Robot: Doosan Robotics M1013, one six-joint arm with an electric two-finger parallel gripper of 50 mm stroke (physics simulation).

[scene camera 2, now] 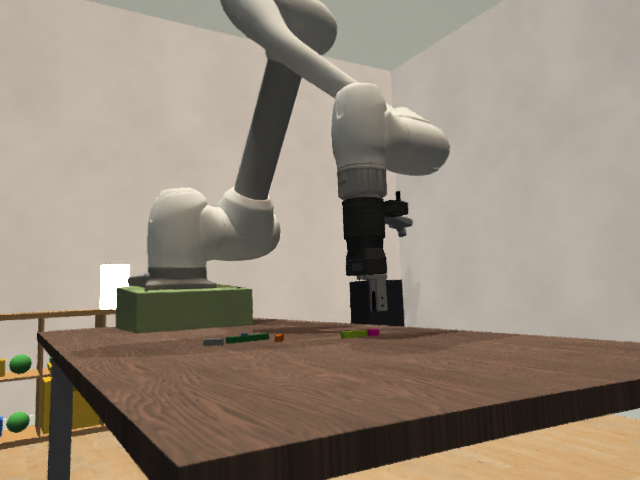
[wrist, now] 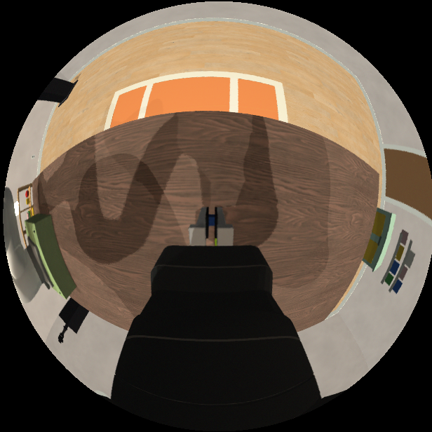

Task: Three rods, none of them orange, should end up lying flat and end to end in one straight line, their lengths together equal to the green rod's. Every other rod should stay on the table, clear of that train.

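Pixels of known places: gripper, fingertip midpoint: (scene camera 2: pixel 379 310); arm's base, origin of the base link: (scene camera 2: pixel 177 287).
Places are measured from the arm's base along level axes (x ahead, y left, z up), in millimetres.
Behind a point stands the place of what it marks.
My gripper (scene camera 2: pixel 378 308) {x 662, y 259, z -66 mm} (wrist: pixel 211 216) is shut on a small blue rod (wrist: pixel 212 220) and holds it high above the table, over the lime and magenta rods. The lime rod (scene camera 2: pixel 353 334) {x 686, y 193, z -102 mm} (wrist: pixel 216 242) and the magenta rod (scene camera 2: pixel 373 332) {x 681, y 235, z -102 mm} lie end to end in scene camera 2. In the wrist view a sliver of the lime rod shows between the fingers. The dark green rod (scene camera 2: pixel 247 338) {x 615, y 27, z -102 mm} lies further left, with the grey rod (scene camera 2: pixel 212 342) {x 637, y -37, z -102 mm} near its left end and the orange rod (scene camera 2: pixel 279 337) {x 664, y 67, z -100 mm} off its right end. Another blue rod (scene camera 2: pixel 244 334) {x 570, y 34, z -98 mm} is partly hidden behind the green rod.
The arm's green base block (scene camera 2: pixel 193 310) {x 151, y 17, z -62 mm} (wrist: pixel 51 255) stands at the back left of the wooden table (scene camera 2: pixel 336 403) {x 1151, y -56, z -107 mm} (wrist: pixel 300 200). A black pedestal (scene camera 2: pixel 393 304) stands behind the gripper, beyond the table. A shelf unit (scene camera 2: pixel 40 361) stands at the left.
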